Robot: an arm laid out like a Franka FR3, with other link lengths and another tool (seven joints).
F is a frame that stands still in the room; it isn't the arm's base.
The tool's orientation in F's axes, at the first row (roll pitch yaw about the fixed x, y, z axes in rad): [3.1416, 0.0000, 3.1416]
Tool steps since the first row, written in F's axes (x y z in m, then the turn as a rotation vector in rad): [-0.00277, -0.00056, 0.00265, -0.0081, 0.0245, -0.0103]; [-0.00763, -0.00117, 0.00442, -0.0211, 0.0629, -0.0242]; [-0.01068, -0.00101, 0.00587, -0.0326, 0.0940, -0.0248]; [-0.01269, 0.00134, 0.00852, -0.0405, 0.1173, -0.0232]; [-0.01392, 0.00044, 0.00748, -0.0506, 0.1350, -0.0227]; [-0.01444, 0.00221, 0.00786, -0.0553, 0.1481, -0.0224]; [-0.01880, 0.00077, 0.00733, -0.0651, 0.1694, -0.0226]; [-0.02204, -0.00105, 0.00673, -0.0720, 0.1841, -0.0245]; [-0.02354, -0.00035, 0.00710, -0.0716, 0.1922, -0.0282]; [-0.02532, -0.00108, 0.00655, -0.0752, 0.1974, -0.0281]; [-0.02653, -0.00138, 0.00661, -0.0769, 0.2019, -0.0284]
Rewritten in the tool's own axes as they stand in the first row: [0.00277, -0.00056, -0.00265, 0.0081, 0.0245, 0.0103]; [0.00763, -0.00117, -0.00442, 0.0211, 0.0629, 0.0242]; [0.01068, -0.00101, -0.00587, 0.0326, 0.0940, 0.0248]; [0.01269, 0.00134, -0.00852, 0.0405, 0.1173, 0.0232]; [0.01392, 0.00044, -0.00748, 0.0506, 0.1350, 0.0227]; [0.01444, 0.00221, -0.00786, 0.0553, 0.1481, 0.0224]; [0.01880, 0.00077, -0.00733, 0.0651, 0.1694, 0.0226]; [0.02204, -0.00105, -0.00673, 0.0720, 0.1841, 0.0245]; [0.02354, -0.00035, -0.00710, 0.0716, 0.1922, 0.0282]; [0.02532, -0.00108, -0.00655, 0.0752, 0.1974, 0.0281]; [0.02653, -0.00138, -0.00661, 0.0769, 0.2019, 0.0284]
